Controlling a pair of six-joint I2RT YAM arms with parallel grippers.
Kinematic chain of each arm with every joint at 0, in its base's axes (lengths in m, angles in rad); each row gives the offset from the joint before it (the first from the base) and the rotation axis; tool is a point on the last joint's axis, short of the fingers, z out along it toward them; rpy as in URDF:
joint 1: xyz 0 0 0.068 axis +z
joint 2: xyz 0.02 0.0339 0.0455 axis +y
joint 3: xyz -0.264 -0.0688 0 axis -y
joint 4: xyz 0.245 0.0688 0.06 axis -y
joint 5: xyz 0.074 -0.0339 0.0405 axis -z
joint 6: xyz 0.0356 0 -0.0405 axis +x
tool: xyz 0 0 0 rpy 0 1.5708 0
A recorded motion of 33 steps. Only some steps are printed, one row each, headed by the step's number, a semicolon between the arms.
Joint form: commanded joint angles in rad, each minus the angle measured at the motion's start. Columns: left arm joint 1, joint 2, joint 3, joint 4, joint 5, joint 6; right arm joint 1, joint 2, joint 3, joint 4, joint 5, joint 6.
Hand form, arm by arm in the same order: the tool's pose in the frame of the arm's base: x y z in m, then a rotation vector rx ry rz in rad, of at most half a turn. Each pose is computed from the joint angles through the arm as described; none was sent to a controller.
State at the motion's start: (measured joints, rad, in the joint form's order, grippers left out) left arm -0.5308 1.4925 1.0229 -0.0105 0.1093 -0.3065; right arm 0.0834 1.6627 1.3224 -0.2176 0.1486 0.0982
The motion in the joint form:
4: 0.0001 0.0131 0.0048 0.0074 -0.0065 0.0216; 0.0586 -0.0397 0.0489 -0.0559 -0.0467 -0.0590
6: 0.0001 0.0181 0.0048 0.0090 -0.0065 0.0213; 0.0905 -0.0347 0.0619 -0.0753 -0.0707 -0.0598
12: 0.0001 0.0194 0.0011 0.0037 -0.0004 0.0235; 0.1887 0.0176 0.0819 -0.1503 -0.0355 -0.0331
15: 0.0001 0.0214 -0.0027 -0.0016 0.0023 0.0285; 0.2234 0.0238 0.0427 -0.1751 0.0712 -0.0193
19: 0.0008 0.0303 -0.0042 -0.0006 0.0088 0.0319; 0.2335 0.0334 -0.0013 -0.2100 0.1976 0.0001
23: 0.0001 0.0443 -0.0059 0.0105 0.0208 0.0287; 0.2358 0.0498 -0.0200 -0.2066 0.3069 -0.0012
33: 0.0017 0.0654 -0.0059 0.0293 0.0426 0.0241; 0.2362 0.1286 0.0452 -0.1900 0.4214 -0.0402
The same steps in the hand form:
4: 0.2956 -0.1777 0.2669 0.3231 2.0804 -0.6052; 0.3773 0.0503 0.3194 -0.0461 2.0925 0.0028
6: 0.2964 -0.1782 0.2654 0.3231 2.0839 -0.6044; 0.3762 0.0633 0.3202 -0.0960 2.1037 0.0453
12: 0.2958 -0.1781 0.2633 0.3301 2.0940 -0.6064; 0.3752 0.1005 0.3012 -0.1661 2.2044 0.0620
15: 0.2954 -0.1780 0.2608 0.3379 2.1039 -0.6031; 0.3685 0.1086 0.2840 -0.1440 2.2601 -0.0470
19: 0.2964 -0.1785 0.2575 0.3456 2.1126 -0.6047; 0.3626 0.1062 0.2642 -0.0900 2.3208 -0.2034
23: 0.2981 -0.1803 0.2534 0.3510 2.1186 -0.6180; 0.3629 0.1035 0.2537 -0.0509 2.3223 -0.3402
33: 0.3013 -0.1824 0.2483 0.3586 2.1229 -0.6414; 0.3818 0.1061 0.2483 -0.0406 2.2887 -0.4891

